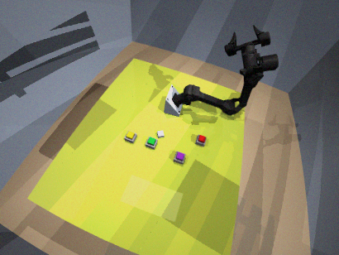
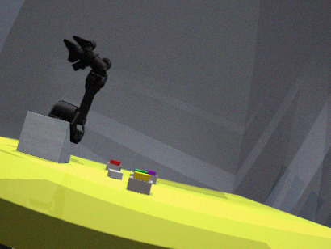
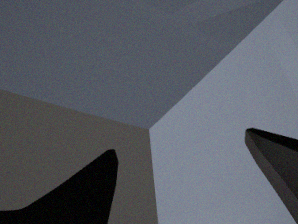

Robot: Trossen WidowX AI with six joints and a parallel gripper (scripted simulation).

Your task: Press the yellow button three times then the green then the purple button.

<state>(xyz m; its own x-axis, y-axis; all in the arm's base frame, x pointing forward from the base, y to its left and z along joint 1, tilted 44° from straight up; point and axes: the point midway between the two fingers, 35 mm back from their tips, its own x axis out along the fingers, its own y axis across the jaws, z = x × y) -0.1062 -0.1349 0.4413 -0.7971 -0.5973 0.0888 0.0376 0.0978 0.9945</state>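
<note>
Right now the yellow button is 47 cm ahead of my gripper tip, 44 cm below it and 34 cm to the right of it. Round my gripper tip: red button 44 cm below, 34 cm ahead; purple button 47 cm ahead, 44 cm below, 7 cm to the right; small white block 47 cm below, 39 cm ahead, 21 cm to the right.
</note>
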